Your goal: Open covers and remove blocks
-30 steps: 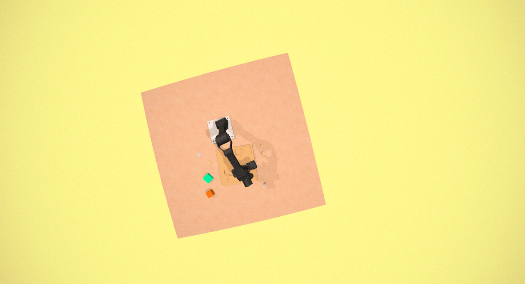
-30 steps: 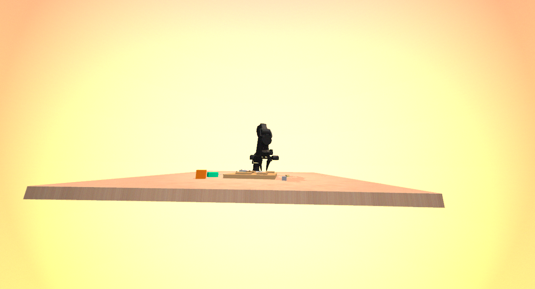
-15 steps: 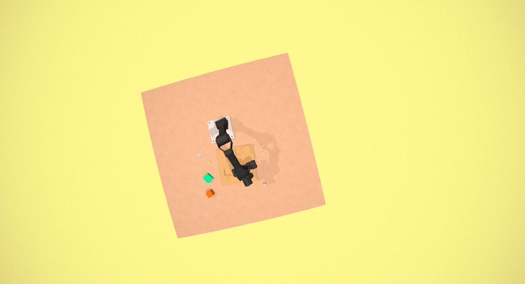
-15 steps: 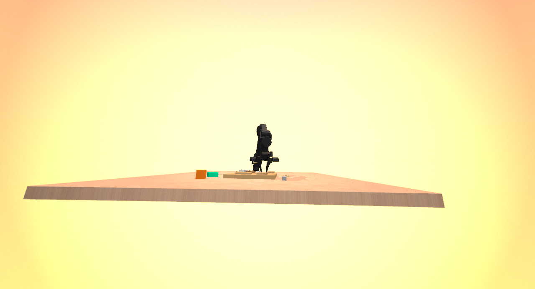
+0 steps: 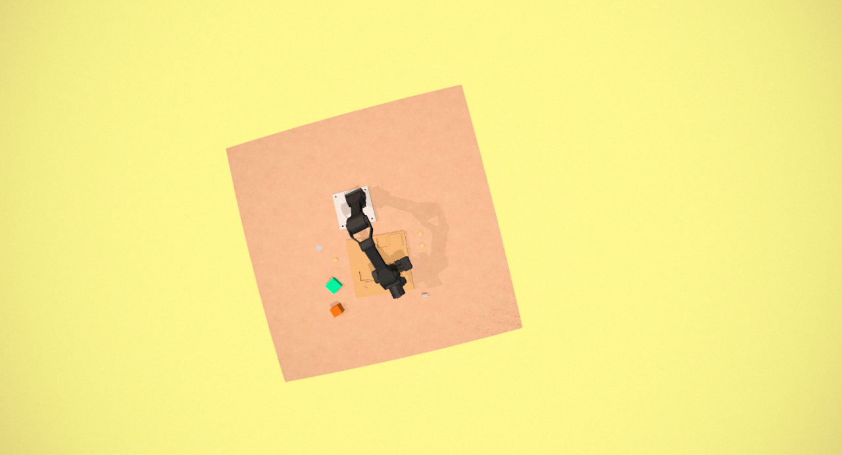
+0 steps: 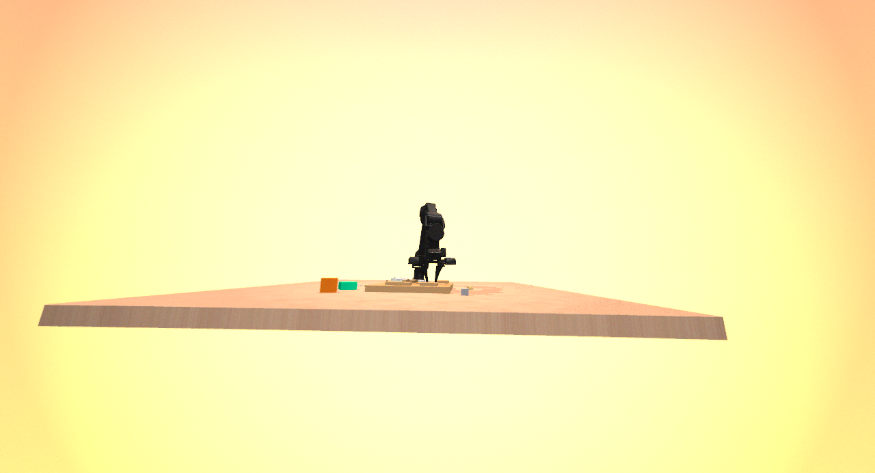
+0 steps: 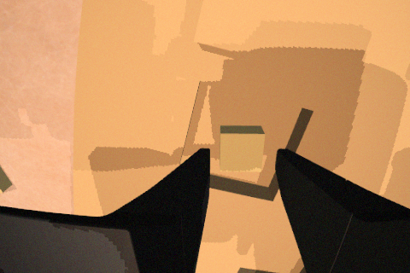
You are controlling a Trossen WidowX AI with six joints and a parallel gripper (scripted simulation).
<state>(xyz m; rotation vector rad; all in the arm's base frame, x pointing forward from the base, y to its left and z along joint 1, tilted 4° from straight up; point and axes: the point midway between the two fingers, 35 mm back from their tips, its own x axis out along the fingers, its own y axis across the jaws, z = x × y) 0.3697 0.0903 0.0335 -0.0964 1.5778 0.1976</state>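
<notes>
Right now my gripper tip is 3 cm past the tan puzzle board, 5 cm to the left of it and 1 cm above it. The rest, counted from my gripper tip: grey cube 18 cm ahead, 12 cm to the left, 2 cm below; then green block 3 cm ahead, 32 cm to the right, 1 cm below; then orange block 15 cm ahead, 33 cm to the right.
</notes>
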